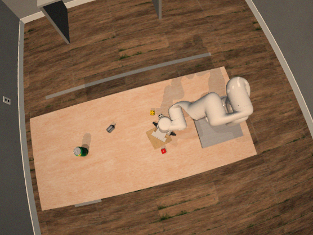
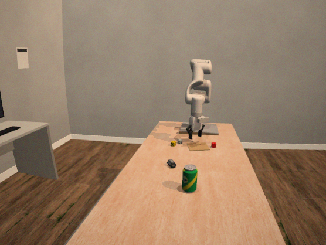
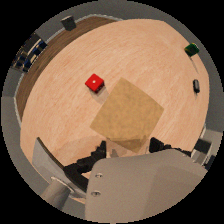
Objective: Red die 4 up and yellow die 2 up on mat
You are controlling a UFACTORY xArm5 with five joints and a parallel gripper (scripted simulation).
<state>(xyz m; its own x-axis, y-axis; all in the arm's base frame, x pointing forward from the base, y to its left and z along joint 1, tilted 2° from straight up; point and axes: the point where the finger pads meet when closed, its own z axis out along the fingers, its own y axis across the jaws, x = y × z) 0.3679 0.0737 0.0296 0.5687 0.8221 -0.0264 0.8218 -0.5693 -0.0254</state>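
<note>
Now: the red die 14 cm to the left of my hand, 4 cm below it and 2 cm ahead of it. Also, from my hand: brown mat (6 cm below, 4 cm ahead, 3 cm to the left); yellow die (14 cm to the right, 7 cm ahead, 4 cm below); white die (11 cm to the right, 4 cm below, 1 cm ahead).
</note>
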